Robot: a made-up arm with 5 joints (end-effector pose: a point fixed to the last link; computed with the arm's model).
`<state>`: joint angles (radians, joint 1 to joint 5).
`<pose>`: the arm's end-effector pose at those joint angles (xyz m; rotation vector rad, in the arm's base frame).
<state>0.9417 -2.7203 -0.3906 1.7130 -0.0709</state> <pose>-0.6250 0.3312 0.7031 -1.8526 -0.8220 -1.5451</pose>
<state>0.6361 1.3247 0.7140 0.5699 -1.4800</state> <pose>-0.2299 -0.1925 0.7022 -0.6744 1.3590 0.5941</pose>
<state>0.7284 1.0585 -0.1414 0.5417 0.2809</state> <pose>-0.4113 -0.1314 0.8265 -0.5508 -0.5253 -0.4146</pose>
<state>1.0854 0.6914 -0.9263 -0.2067 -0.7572</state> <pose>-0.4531 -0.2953 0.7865 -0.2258 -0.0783 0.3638</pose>
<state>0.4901 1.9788 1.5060 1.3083 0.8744</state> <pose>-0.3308 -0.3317 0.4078 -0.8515 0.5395 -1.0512</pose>
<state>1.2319 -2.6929 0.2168 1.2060 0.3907</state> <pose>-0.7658 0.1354 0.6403 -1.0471 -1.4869 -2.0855</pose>
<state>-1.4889 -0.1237 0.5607 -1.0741 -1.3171</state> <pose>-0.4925 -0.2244 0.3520 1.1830 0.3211 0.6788</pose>
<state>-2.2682 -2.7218 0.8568 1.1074 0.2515</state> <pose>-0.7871 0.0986 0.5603 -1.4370 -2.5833 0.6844</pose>
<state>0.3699 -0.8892 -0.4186 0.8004 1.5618</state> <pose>-0.2526 0.1767 0.6555 0.7229 0.1584 0.0561</pose>
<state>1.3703 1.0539 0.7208 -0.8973 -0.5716</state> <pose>-0.5963 0.0872 0.7117 -1.3860 0.0423 -1.3564</pose>
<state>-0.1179 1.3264 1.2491 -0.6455 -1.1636</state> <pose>-0.5084 -0.2018 0.6789 0.0453 1.5372 -0.6701</pose>
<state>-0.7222 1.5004 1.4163 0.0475 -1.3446</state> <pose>-0.4212 -0.2575 0.3639 0.7633 1.5549 0.5587</pose>
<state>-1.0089 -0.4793 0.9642 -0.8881 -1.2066</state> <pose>-0.3723 -0.2578 0.6030 0.0769 0.4170 0.7118</pose>
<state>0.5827 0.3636 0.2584 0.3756 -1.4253</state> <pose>-0.1562 -0.0211 0.6750 -0.8271 0.9986 1.4142</pose>
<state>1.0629 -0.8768 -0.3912 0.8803 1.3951</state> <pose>-0.2948 0.2374 0.4651 0.0703 0.3458 0.3342</pose>
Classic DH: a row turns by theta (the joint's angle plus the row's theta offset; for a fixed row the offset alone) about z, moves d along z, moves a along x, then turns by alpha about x. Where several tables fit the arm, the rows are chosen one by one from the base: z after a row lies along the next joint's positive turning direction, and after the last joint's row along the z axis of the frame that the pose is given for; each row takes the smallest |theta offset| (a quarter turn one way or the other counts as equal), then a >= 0, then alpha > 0; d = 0 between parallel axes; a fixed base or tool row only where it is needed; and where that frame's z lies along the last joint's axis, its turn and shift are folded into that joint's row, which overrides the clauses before.
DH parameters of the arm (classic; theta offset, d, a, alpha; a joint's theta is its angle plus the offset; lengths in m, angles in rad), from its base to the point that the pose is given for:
base (fixed): 1.4314 0.4348 -0.1145 -1.3586
joint 1: 0 0.4863 0.0478 -1.783
joint 2: -0.0179 0.0571 -0.0905 1.6835
joint 3: -0.5323 0.0109 0.1582 1.5697
joint 4: -1.1937 0.3861 0.1985 2.3928
joint 5: -0.4471 0.3805 -0.0433 -2.8016
tool (fixed): -0.5088 0.1027 0 0

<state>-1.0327 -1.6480 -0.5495 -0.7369 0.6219</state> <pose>-0.1581 -0.0348 0.5892 0.9804 0.2594 0.5882</pose>
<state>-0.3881 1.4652 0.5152 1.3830 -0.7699</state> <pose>-0.1860 -0.2740 0.6238 -0.0853 0.2260 0.7068</pose>
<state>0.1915 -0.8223 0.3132 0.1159 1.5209</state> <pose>-0.2793 0.1229 0.5967 0.0488 -0.3852 -0.2463</pose>
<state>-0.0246 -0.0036 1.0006 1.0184 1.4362</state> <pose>-0.2595 0.2018 0.4917 -0.2529 -0.4449 0.0297</pose>
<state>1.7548 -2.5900 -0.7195 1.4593 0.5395</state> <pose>-0.6754 0.2252 0.2343 1.2652 2.2805 0.6199</pose>
